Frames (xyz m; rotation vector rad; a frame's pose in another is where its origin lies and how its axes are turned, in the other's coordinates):
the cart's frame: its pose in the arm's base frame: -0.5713 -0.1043 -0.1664 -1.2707 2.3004 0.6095
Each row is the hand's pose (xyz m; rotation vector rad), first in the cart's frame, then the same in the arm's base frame.
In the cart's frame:
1: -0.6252 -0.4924 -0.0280 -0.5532 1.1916 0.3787
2: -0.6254 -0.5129 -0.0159 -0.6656 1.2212 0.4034
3: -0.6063 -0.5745 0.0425 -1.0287 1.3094 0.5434
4: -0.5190 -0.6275 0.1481 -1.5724 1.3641 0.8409
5: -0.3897 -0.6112 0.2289 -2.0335 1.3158 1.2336
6: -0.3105 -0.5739 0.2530 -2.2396 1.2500 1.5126
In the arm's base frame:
1: 0.1489 0.0603 0.1308 0.9629 -1.9595 -0.4192
2: 0.1687 0.0575 0.1177 0.9290 -1.8630 -0.4935
3: 0.2221 0.0484 0.0497 0.7472 -1.5534 -0.7080
4: 0.2430 0.0247 -0.0938 0.3927 -1.0967 -0.9781
5: 0.1800 -0.0078 -0.2298 -0.0156 -0.6947 -1.1553
6: 0.1138 -0.0290 -0.2881 -0.2723 -0.4908 -1.2091

